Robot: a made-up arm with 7 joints.
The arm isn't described. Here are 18 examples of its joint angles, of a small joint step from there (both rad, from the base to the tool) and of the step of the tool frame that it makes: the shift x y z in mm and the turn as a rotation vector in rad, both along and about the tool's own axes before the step.
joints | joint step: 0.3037 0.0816 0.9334 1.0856 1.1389 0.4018 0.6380 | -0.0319 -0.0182 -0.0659 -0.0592 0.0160 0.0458 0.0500
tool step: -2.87 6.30 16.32 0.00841 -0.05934 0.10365
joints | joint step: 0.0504 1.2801 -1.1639 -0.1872 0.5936 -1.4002 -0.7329 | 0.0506 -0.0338 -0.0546 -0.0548 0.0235 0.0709 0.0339
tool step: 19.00 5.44 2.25 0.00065 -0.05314 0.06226
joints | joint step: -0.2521 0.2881 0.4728 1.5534 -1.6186 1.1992 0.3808 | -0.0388 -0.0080 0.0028 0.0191 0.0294 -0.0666 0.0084
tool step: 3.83 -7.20 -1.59 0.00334 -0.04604 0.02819
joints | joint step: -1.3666 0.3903 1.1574 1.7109 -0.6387 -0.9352 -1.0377 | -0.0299 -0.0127 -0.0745 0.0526 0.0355 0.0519 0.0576
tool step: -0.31 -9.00 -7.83 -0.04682 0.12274 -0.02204
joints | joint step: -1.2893 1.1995 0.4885 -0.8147 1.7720 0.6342 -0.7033 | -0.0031 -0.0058 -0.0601 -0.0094 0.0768 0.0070 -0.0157
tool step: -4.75 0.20 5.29 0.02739 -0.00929 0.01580
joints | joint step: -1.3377 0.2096 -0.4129 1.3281 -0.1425 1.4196 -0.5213 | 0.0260 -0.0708 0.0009 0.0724 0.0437 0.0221 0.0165
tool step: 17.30 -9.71 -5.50 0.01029 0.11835 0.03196
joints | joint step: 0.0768 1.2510 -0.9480 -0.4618 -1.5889 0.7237 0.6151 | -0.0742 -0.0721 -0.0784 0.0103 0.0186 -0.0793 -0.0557
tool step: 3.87 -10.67 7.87 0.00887 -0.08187 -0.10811
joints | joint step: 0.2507 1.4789 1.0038 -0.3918 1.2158 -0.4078 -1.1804 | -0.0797 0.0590 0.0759 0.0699 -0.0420 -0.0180 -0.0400
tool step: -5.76 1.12 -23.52 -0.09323 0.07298 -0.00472
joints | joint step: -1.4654 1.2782 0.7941 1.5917 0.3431 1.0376 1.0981 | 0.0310 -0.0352 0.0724 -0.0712 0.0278 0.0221 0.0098
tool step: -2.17 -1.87 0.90 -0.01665 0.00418 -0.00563
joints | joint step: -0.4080 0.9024 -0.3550 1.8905 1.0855 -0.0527 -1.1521 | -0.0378 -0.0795 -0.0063 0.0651 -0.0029 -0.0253 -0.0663
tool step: 1.17 -3.61 18.96 0.07406 -0.02692 -0.10348
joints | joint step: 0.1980 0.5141 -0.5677 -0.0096 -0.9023 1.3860 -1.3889 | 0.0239 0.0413 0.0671 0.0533 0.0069 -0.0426 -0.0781
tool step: -17.60 0.15 -6.13 0.01693 -0.10706 -0.02610
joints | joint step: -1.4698 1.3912 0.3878 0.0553 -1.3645 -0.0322 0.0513 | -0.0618 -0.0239 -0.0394 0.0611 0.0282 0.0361 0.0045
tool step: 2.87 5.33 -5.09 -0.00299 0.03328 0.04987
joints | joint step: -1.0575 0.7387 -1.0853 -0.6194 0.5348 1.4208 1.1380 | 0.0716 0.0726 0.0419 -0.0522 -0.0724 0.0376 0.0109
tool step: -4.25 2.92 -12.74 0.07266 0.04072 -0.07251
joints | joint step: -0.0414 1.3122 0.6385 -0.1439 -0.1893 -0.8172 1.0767 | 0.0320 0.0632 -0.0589 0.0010 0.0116 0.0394 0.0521
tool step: -5.45 -6.45 -1.46 0.01816 0.04069 -0.05821
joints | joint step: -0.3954 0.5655 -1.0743 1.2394 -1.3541 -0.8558 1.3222 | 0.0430 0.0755 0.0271 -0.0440 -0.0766 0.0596 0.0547
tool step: 16.35 9.61 -0.96 0.05338 0.04188 0.14850
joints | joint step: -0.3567 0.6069 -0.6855 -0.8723 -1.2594 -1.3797 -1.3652 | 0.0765 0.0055 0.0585 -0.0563 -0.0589 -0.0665 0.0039
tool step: 4.06 0.14 9.79 0.11478 -0.01447 0.06339
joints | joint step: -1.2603 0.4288 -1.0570 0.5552 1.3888 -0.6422 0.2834 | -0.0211 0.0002 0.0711 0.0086 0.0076 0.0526 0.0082
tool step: -5.34 5.56 -13.40 0.03027 0.11984 0.03000
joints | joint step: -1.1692 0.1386 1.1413 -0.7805 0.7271 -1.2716 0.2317 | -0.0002 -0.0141 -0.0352 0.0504 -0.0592 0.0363 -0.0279
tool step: -4.09 -4.94 -0.72 -0.06422 0.08678 0.03791
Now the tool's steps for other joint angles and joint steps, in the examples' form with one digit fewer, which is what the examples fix.
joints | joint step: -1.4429 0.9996 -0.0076 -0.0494 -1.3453 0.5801 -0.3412 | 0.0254 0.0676 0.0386 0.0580 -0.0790 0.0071 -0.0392
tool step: -12.5 9.0 6.2 -0.0492 -0.0168 0.0200
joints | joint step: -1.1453 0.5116 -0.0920 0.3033 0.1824 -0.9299 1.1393 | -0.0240 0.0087 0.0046 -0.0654 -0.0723 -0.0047 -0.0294
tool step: 11.1 -6.9 6.6 -0.0888 -0.0224 0.0377
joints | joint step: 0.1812 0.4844 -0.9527 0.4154 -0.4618 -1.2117 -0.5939 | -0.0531 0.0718 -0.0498 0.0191 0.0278 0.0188 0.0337
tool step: -7.9 8.0 1.3 0.0183 0.0876 -0.0691
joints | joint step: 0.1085 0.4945 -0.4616 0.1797 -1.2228 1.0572 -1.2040 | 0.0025 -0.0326 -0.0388 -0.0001 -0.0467 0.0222 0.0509
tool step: 9.7 5.0 -4.6 -0.0591 0.0134 -0.0225
